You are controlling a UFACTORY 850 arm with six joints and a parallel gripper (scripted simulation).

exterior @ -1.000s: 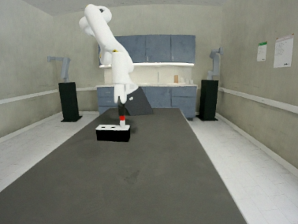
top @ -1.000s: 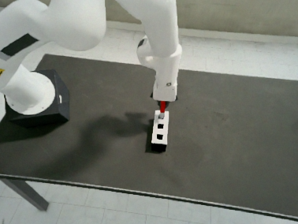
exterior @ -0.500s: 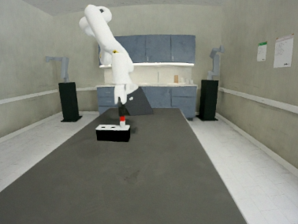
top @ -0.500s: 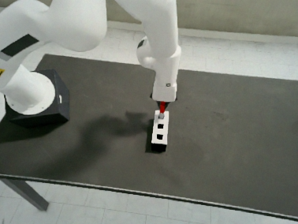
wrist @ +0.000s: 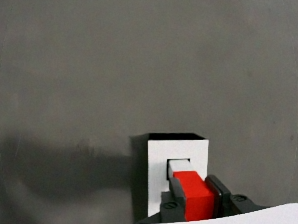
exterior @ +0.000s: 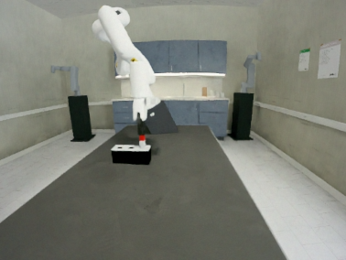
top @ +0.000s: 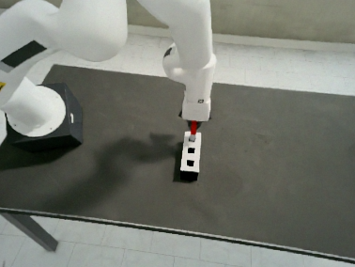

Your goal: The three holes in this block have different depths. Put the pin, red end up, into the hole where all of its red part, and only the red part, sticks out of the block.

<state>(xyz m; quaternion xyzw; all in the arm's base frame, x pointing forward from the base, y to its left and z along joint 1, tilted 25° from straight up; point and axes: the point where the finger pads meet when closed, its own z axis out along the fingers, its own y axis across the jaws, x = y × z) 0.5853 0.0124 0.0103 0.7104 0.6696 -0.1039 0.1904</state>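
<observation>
Now: the pin 2 cm below my hand. The rest, counted from my hand: block (13 cm below, 6 cm to the right, 1 cm behind).
</observation>
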